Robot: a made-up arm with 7 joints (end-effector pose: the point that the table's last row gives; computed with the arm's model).
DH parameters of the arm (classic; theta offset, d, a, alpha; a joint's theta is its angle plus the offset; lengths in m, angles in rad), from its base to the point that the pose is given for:
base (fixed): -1.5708 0.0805 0 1.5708
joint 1: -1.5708 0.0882 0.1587 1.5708
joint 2: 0 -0.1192 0.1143 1.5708
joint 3: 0 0.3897 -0.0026 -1.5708
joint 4: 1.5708 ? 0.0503 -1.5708
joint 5: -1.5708 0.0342 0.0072 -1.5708
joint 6: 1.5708 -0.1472 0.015 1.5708
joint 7: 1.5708 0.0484 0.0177 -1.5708
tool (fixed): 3.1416 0.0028 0 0
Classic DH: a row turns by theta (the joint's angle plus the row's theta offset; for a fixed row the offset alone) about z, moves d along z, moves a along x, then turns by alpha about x.
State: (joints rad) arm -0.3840 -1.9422 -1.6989 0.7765 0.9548 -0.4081 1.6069
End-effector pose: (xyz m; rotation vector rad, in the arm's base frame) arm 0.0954 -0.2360 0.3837 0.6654 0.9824 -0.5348
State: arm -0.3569 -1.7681 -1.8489 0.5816 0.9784 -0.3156 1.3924
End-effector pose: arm 0.1875 -0.2364 0.3264 0.3386 0.9907 -0.8996
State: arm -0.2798 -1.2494 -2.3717 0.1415 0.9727 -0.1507 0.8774
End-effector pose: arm 0.3282 -0.2752 0.1063 -0.8844 1.0912 -1.3657
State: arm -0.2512 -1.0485 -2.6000 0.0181 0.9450 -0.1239 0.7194
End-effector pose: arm 0.3338 -0.2972 0.0360 -1.3667 1.1544 -1.3460
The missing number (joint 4, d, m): 0.0925
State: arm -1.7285 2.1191 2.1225 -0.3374 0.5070 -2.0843 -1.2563
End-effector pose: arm -0.3324 0.5451 -0.1389 0.4267 -1.1478 2.1475
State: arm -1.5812 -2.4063 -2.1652 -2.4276 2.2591 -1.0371 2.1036
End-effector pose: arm -0.3188 -0.2888 -0.2911 0.1396 -2.2868 0.8920
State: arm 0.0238 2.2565 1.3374 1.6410 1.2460 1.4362 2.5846
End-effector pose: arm -0.2251 -0.0811 -0.4491 -0.7909 -1.6399 -1.9310
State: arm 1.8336 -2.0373 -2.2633 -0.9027 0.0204 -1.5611 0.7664
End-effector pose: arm -0.0158 0.3147 0.0912 -2.6140 -1.2352 0.4476
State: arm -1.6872 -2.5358 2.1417 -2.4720 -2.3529 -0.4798 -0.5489
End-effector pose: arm -0.3955 -0.1750 0.0381 -0.8746 -1.2617 -1.5368
